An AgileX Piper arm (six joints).
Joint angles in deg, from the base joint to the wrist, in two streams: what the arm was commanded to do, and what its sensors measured. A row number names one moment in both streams.
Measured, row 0:
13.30, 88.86, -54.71, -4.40, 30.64, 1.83
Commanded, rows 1 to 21:
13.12, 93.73, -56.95, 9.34, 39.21, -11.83
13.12, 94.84, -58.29, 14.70, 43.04, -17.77
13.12, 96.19, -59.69, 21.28, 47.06, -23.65
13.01, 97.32, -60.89, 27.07, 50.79, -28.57
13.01, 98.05, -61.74, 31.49, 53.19, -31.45
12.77, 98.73, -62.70, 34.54, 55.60, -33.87
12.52, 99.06, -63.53, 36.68, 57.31, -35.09
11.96, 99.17, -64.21, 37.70, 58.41, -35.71
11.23, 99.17, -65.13, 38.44, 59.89, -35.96
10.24, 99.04, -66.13, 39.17, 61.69, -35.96
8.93, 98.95, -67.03, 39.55, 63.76, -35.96
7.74, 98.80, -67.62, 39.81, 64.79, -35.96
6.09, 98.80, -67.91, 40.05, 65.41, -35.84
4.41, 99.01, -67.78, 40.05, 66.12, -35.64
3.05, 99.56, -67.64, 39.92, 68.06, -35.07
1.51, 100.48, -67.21, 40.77, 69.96, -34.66
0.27, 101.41, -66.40, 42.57, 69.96, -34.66
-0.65, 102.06, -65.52, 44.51, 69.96, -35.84
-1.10, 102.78, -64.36, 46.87, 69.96, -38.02
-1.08, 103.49, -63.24, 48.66, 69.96, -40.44
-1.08, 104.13, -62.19, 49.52, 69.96, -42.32
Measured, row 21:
0.24, 101.78, -65.70, 43.69, 68.63, -35.84
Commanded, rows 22 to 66:
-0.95, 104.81, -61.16, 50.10, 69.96, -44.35
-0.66, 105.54, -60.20, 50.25, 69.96, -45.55
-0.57, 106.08, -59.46, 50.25, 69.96, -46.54
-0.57, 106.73, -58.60, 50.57, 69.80, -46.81
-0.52, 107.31, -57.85, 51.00, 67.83, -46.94
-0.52, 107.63, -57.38, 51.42, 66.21, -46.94
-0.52, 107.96, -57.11, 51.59, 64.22, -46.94
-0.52, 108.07, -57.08, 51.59, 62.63, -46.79
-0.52, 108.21, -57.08, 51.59, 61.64, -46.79
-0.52, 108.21, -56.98, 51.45, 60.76, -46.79
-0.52, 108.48, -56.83, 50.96, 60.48, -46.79
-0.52, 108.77, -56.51, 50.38, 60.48, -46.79
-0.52, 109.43, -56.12, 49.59, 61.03, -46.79
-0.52, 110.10, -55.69, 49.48, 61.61, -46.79
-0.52, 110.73, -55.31, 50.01, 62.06, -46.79
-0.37, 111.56, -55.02, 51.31, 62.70, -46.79
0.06, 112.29, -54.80, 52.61, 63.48, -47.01
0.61, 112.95, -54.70, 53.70, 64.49, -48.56
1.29, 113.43, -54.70, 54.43, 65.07, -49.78
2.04, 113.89, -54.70, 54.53, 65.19, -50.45
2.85, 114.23, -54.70, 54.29, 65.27, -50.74
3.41, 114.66, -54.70, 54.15, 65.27, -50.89
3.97, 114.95, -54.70, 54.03, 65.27, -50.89
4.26, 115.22, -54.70, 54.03, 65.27, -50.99
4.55, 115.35, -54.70, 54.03, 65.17, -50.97
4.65, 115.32, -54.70, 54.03, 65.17, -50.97
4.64, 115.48, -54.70, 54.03, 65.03, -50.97
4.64, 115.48, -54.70, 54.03, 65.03, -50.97
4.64, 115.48, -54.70, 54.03, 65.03, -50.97
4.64, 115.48, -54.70, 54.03, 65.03, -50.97
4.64, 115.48, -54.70, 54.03, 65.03, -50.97
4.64, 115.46, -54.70, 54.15, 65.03, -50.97
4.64, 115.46, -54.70, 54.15, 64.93, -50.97
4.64, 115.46, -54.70, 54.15, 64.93, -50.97
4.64, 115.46, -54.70, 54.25, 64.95, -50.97
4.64, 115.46, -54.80, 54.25, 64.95, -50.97
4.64, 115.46, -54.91, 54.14, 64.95, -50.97
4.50, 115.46, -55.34, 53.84, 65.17, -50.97
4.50, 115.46, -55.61, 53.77, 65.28, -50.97
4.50, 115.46, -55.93, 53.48, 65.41, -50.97
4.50, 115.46, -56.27, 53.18, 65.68, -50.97
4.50, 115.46, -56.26, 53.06, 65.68, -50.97
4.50, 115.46, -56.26, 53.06, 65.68, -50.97
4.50, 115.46, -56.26, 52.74, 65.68, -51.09
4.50, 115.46, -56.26, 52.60, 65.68, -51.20
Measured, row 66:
4.59, 115.43, -55.92, 53.60, 64.80, -50.11
